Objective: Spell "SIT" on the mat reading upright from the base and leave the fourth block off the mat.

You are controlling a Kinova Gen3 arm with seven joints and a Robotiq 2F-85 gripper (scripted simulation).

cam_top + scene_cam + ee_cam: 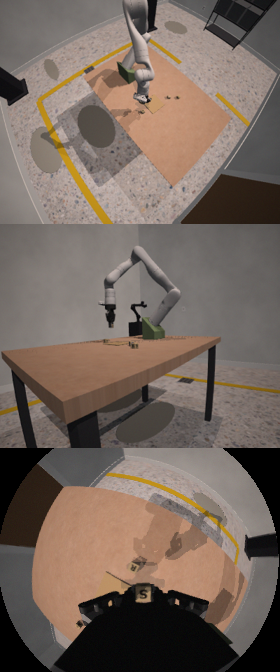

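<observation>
Now: hand 120 mm above the tan mat, 110 mm to the right of it and 30 mm short of it.
</observation>
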